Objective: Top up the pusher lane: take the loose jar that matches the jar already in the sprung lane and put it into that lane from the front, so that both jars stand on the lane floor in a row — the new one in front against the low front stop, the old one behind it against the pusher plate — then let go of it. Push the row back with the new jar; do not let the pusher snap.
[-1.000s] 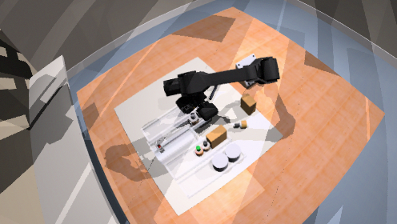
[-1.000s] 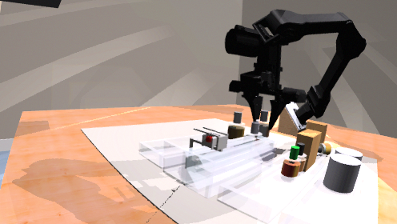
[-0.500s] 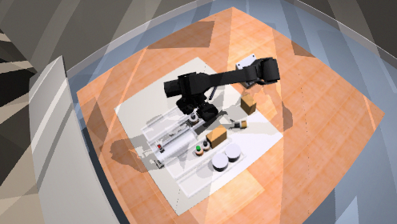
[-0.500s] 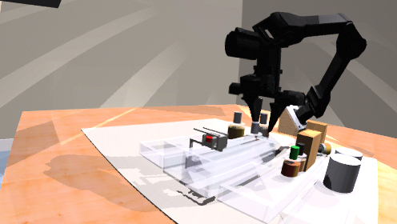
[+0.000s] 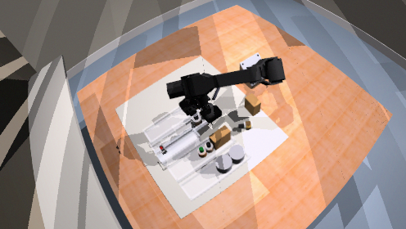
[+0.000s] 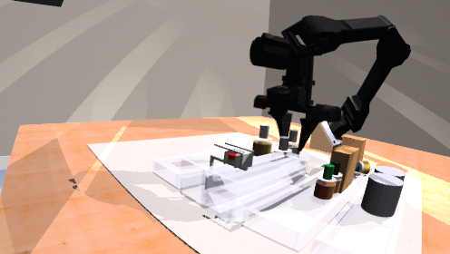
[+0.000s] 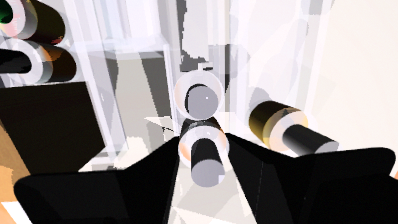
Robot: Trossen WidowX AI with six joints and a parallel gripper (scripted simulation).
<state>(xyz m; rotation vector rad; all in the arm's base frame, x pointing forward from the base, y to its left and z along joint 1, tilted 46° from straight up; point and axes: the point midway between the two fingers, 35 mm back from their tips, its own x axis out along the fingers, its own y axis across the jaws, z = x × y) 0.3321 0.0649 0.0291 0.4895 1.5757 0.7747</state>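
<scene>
My gripper tip is now 130 mm to the right of the brown box and 10 mm above it. Also, from my gripper tip: sprung lane 130 mm ahead, 40 mm to the left, 30 mm below; dark rod 130 mm behind, 110 mm to the right, 40 mm below; jar 120 mm behind, 120 mm to the left, 30 mm below.
</scene>
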